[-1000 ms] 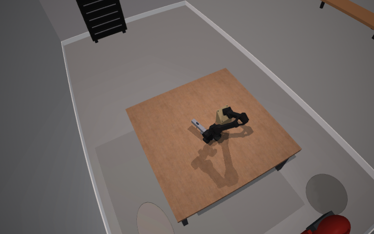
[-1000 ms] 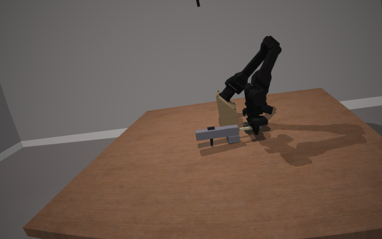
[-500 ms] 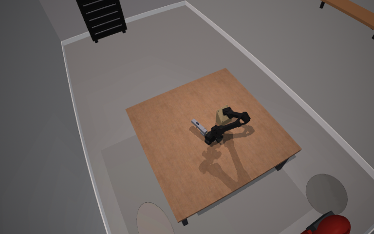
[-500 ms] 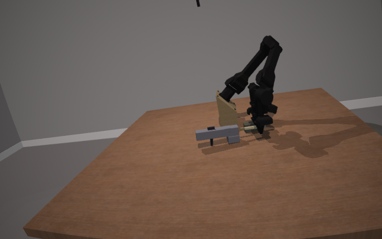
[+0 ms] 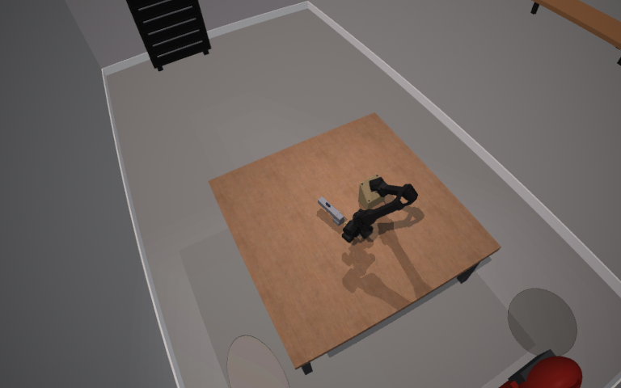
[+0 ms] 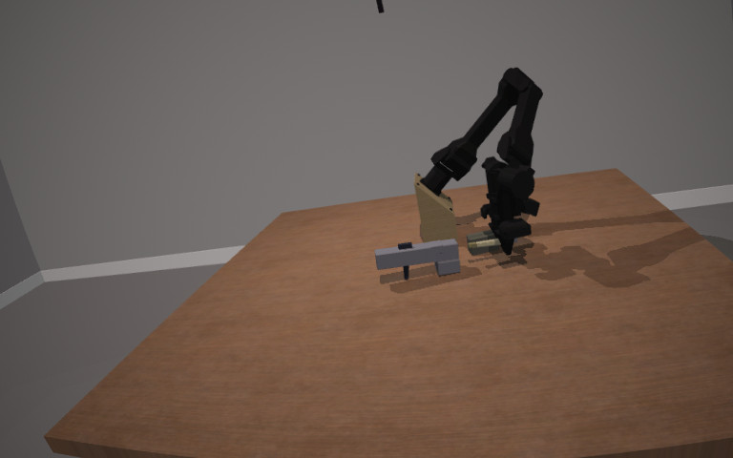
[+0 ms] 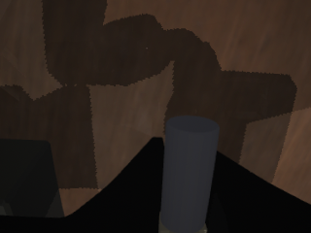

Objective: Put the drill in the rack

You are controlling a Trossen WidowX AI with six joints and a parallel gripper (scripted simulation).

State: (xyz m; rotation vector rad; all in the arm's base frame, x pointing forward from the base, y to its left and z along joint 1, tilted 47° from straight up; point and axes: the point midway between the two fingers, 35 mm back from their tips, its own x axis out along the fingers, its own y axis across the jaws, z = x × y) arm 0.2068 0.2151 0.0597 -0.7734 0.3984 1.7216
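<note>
The drill is 1 cm ahead of my gripper tip, 4 cm to the right of it and 4 cm above it. Round my gripper tip: dark olive rack 6 cm behind, 6 cm to the right, 1 cm above; then dark key 7 cm ahead, 22 cm to the right, 4 cm above; then grey housing block 6 cm ahead, 20 cm to the right, 4 cm above.
</note>
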